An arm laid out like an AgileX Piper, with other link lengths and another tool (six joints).
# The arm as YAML. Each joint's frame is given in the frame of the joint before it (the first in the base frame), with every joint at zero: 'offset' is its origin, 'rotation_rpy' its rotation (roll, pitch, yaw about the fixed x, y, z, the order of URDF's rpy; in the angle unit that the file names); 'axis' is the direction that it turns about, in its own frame. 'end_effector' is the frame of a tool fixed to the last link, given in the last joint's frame.
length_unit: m
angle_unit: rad
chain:
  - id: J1
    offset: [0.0, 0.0, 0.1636]
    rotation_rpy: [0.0, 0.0, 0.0]
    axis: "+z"
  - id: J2
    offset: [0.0, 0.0, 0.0]
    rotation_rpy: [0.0, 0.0, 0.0]
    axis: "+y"
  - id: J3
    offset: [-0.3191, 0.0, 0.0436]
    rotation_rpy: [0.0, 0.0, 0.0]
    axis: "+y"
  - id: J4
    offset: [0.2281, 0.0, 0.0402]
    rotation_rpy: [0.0, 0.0, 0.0]
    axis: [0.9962, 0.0, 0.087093]
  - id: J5
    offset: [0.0, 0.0, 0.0]
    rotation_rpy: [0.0, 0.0, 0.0]
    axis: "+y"
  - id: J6
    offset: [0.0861, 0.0, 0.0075]
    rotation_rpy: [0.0, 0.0, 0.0]
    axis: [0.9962, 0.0, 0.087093]
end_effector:
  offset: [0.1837, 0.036, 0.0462]
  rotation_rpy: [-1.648, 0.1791, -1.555]
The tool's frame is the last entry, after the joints.
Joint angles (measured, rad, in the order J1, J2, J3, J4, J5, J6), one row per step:
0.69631 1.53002 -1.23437 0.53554 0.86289 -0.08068
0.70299 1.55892 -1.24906 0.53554 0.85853 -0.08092
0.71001 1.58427 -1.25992 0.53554 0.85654 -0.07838
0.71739 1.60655 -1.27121 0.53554 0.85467 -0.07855
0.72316 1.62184 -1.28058 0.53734 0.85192 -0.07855
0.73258 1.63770 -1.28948 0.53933 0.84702 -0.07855
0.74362 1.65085 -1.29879 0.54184 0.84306 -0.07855
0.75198 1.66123 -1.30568 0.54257 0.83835 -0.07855
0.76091 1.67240 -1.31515 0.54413 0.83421 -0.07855
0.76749 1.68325 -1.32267 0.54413 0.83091 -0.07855
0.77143 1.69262 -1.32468 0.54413 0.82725 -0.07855
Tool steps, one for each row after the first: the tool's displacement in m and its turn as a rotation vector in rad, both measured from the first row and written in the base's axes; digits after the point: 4 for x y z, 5 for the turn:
0.0033 0.0059 -0.0061 -0.00713 0.00755 0.00469
0.0049 0.0110 -0.0126 -0.01528 0.01867 0.00875
0.0060 0.0160 -0.0178 -0.02165 0.02549 0.01533
0.0070 0.0202 -0.0204 -0.02297 0.02905 0.01931
0.0068 0.0254 -0.0232 -0.02391 0.03189 0.02581
0.0056 0.0310 -0.0248 -0.02292 0.03338 0.03427
0.0051 0.0352 -0.0262 -0.02261 0.03295 0.04009
0.0045 0.0400 -0.0270 -0.02078 0.03214 0.04657
0.0045 0.0437 -0.0288 -0.02154 0.03216 0.05149
0.0046 0.0458 -0.0320 -0.02482 0.03490 0.05359

